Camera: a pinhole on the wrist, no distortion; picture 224 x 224 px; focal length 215.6 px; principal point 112.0 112.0 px. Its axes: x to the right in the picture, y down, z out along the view. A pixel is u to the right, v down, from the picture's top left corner.
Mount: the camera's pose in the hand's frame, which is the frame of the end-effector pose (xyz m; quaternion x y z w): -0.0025 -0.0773 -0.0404 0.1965 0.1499 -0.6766 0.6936
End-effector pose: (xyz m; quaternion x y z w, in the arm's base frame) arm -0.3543 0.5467 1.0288 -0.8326 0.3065 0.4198 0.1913
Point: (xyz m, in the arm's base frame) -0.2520 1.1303 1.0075
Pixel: 202.7 61.3
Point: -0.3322 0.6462 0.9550
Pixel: 10.4 201.7
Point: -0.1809 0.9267 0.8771
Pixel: 208.0 164.8
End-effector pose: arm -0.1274 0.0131 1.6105 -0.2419 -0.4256 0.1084 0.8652
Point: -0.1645 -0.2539 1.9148
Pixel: outside the picture
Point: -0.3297 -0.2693 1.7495
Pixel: 204.6 14.6
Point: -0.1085 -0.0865 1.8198
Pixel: outside the picture
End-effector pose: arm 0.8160 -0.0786 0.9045 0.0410 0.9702 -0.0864 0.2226
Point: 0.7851 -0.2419 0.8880
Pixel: 199.0 186.5
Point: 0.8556 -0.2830 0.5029
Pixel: 30.7 197.8
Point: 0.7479 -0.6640 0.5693
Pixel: 191.2 192.0
